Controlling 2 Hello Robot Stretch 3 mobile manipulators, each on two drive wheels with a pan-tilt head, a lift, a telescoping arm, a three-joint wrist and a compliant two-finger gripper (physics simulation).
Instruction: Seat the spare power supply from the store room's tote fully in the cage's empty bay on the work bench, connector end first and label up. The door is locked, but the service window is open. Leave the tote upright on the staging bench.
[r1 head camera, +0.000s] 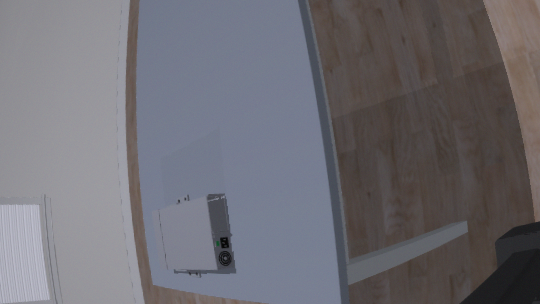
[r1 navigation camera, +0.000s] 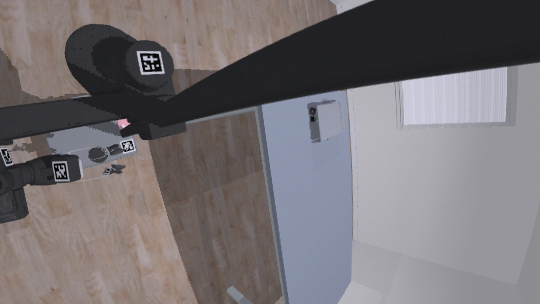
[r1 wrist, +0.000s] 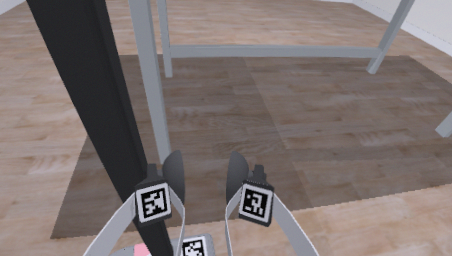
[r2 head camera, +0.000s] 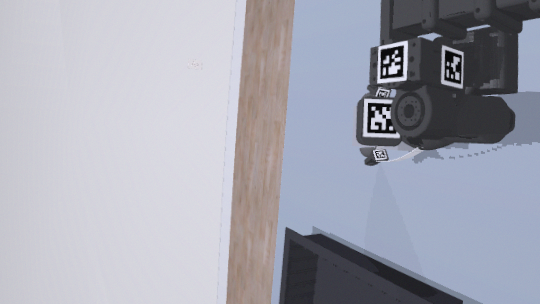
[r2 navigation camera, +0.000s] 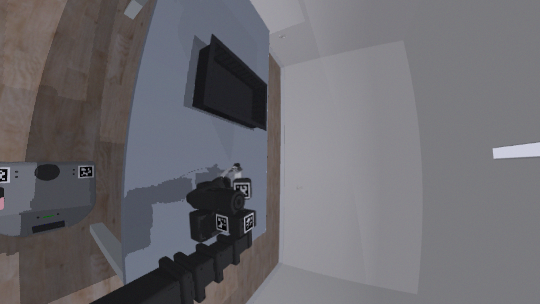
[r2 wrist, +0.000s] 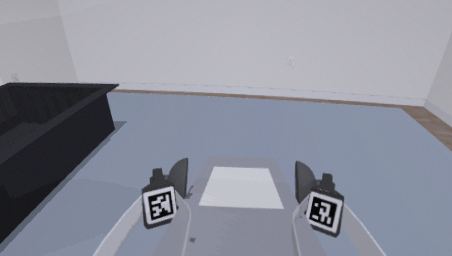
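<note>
The cage (r1 head camera: 185, 235) (r1 navigation camera: 329, 120) stands on the work bench (r1 head camera: 260, 100) (r1 navigation camera: 315, 200); its open bay is beside the fan and socket. My r1 gripper (r1 wrist: 205, 180) (r1 navigation camera: 116, 159) is partly open with nothing between its fingers, away from the bench top. The grey power supply (r2 wrist: 240, 230) lies label up on the staging bench (r2 wrist: 350, 130) (r2 head camera: 325, 190) (r2 navigation camera: 165, 135). My r2 gripper (r2 wrist: 241, 182) (r2 head camera: 372, 125) is open, its fingers on either side of the supply, which it mostly hides in the r2 head view. The black tote (r2 head camera: 300, 265) (r2 navigation camera: 200, 80) (r2 wrist: 75, 150) stands upright.
The r1 mast (r1 wrist: 85, 85) crosses the left of its wrist view, beside a bench leg (r1 wrist: 150, 75). A window with blinds (r1 head camera: 22, 252) (r1 navigation camera: 455, 97) is in the wall past the work bench. The r2 base (r2 navigation camera: 55, 200) stands beside the staging bench. A wall runs along its far side.
</note>
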